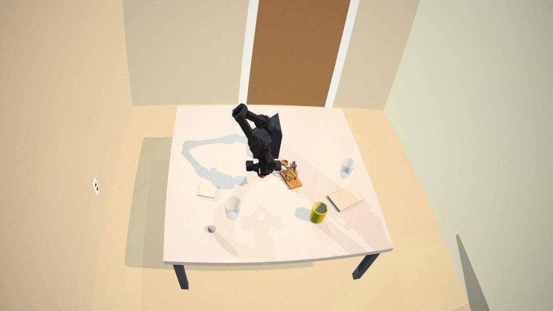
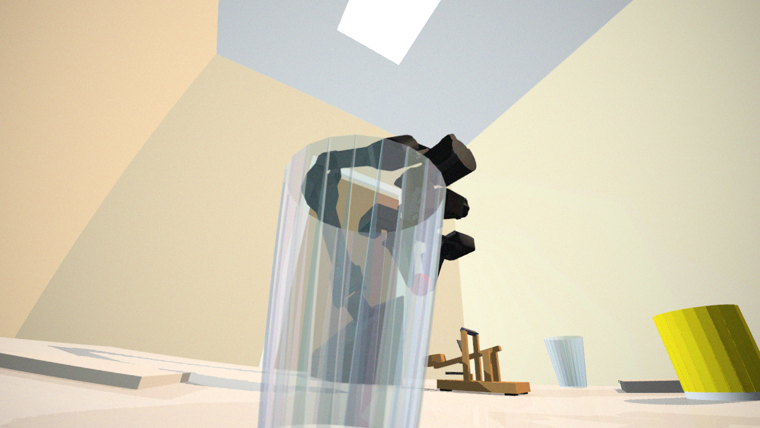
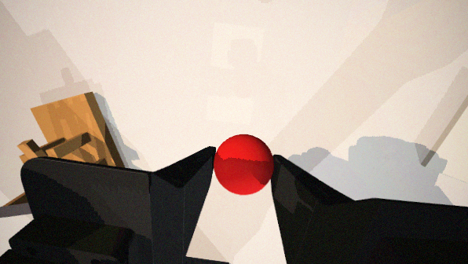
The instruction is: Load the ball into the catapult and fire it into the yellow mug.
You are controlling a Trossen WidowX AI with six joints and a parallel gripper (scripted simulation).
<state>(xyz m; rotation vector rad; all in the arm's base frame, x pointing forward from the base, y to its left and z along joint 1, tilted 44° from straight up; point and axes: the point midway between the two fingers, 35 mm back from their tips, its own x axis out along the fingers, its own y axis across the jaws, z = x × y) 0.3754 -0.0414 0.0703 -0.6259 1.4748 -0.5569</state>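
My gripper tip is 130 mm past the wooden catapult, 190 mm to the right of it and 80 mm above it. Round my gripper tip: white tile 310 mm to the right, 130 mm below; red ball 10 mm above; yellow mug 200 mm ahead, 310 mm to the left, 100 mm below.
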